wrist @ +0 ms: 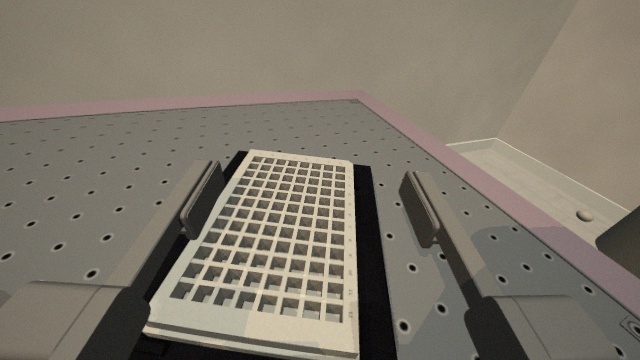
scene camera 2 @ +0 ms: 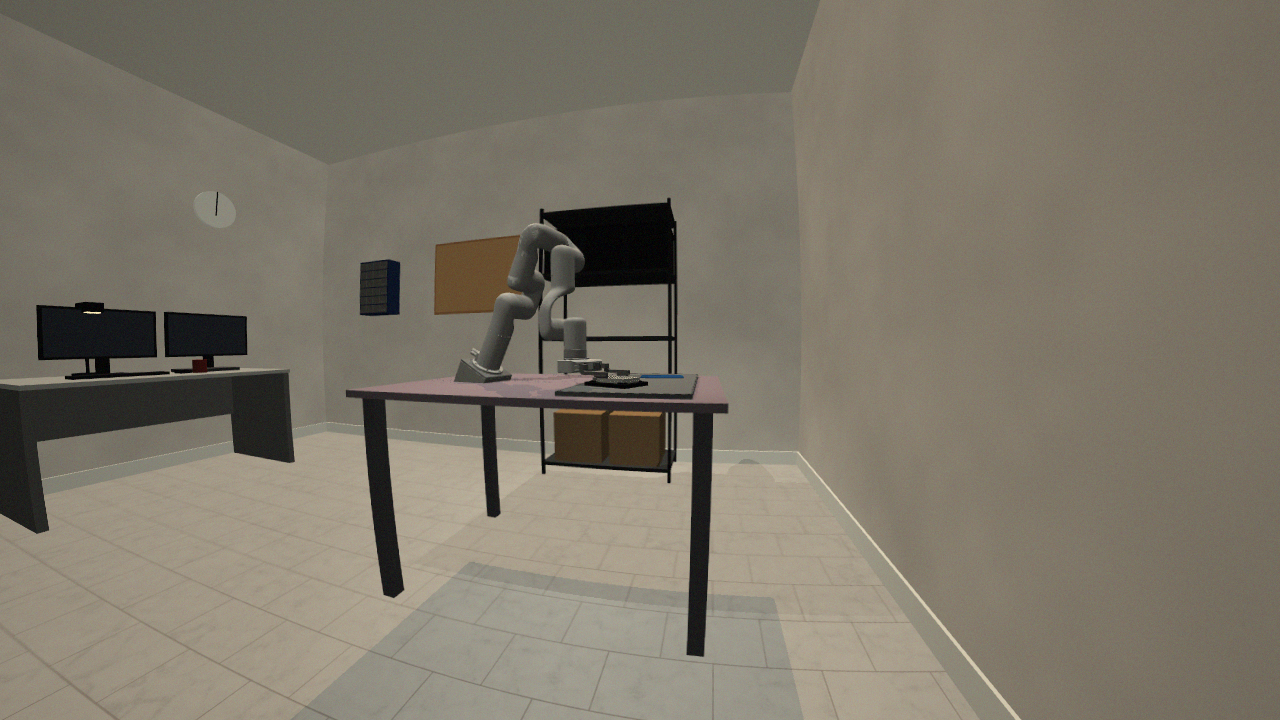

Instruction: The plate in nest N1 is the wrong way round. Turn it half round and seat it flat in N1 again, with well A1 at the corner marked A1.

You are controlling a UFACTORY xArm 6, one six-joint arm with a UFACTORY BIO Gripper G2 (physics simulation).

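Observation:
The pale well plate (scene camera 2: 615,377) (wrist: 280,230) is at the black nest (scene camera 2: 617,385) (wrist: 377,280), long side running away from the wrist camera. In the wrist view the nest's black shows broadly on the plate's right and little on its left; whether the plate is fully flat I cannot tell. A cut corner is at its far right, with small numbers along its right edge. The A1 mark cannot be read. My gripper (wrist: 311,205) is open and empty, low over the plate. Its left finger is close to the plate's left side; its right finger stands clear of the right side.
A grey holed board (scene camera 2: 581,390) (wrist: 130,172) lies under the nest on the pink table (scene camera 2: 429,388) (wrist: 425,134). A flat blue item (scene camera 2: 662,376) lies behind the nest. A dark shelf rack (scene camera 2: 672,358) stands behind the table. A desk (scene camera 2: 143,407) is at the left.

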